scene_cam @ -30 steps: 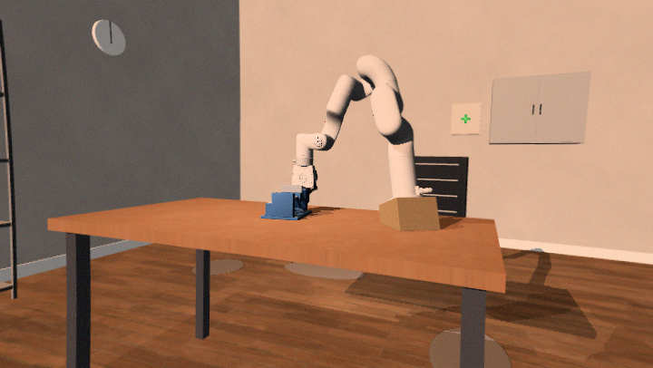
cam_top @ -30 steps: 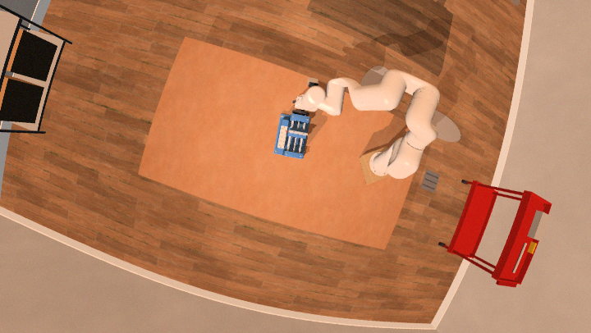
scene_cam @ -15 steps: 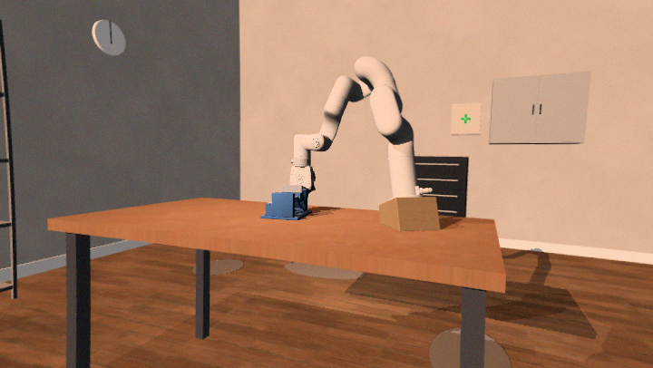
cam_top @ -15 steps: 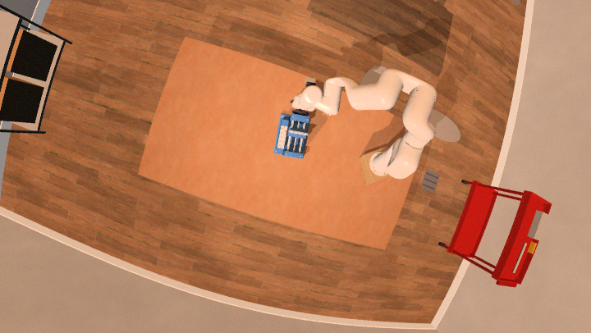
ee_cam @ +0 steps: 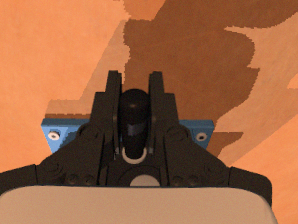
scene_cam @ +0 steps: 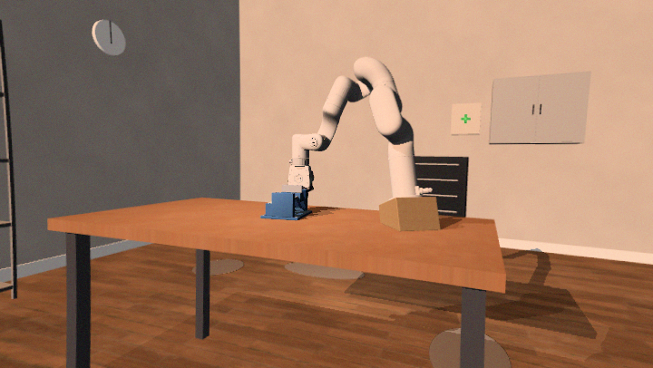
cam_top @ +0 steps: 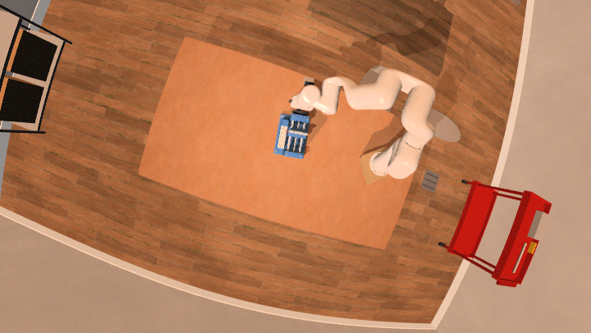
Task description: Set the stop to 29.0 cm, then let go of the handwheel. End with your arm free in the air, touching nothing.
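Now: the black handwheel 20 mm to the left of my hand and 10 mm above it. From my hand the other things lie so: stop block: 140 mm to the left, 40 mm above; then black crank handle: 10 mm to the left.
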